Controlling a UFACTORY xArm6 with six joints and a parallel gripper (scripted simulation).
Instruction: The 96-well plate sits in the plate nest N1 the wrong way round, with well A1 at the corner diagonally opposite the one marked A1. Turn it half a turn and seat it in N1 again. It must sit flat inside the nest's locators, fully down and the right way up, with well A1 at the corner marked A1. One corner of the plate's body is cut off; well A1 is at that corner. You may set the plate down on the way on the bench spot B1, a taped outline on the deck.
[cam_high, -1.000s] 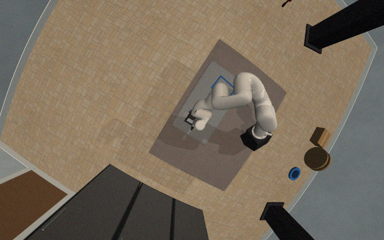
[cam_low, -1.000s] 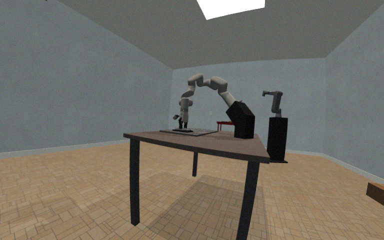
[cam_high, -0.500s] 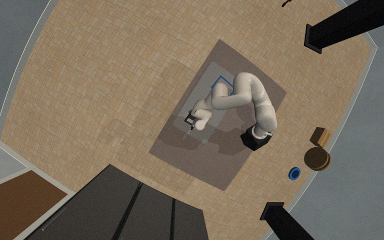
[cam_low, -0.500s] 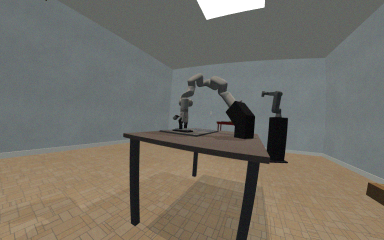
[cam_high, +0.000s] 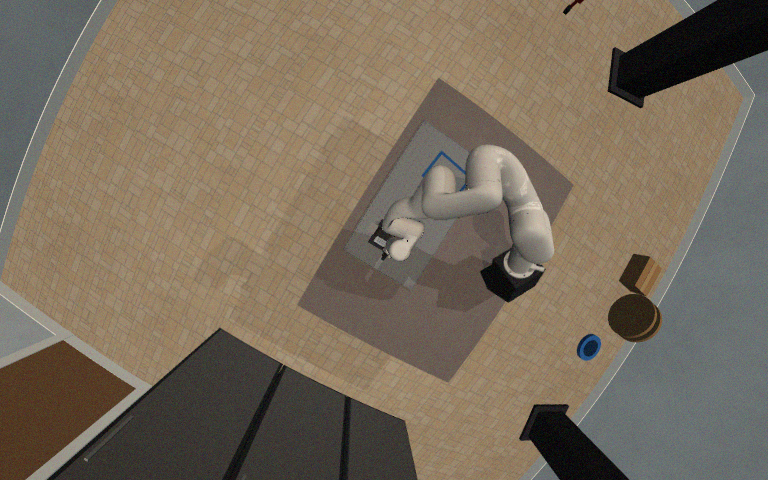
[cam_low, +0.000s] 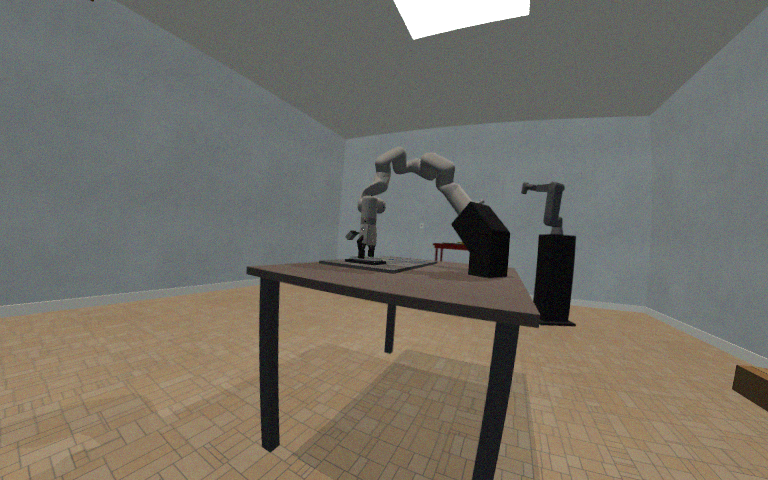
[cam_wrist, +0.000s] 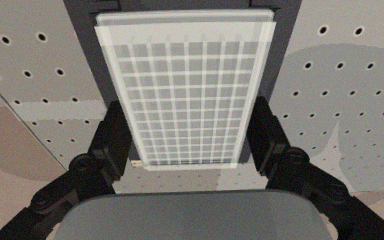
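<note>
Now: the 96-well plate 10 mm below my hand. Also, from my hand: dark plate nest N1: 30 mm below; A1 corner mark: 80 mm to the left, 50 mm behind, 20 mm below.
</note>
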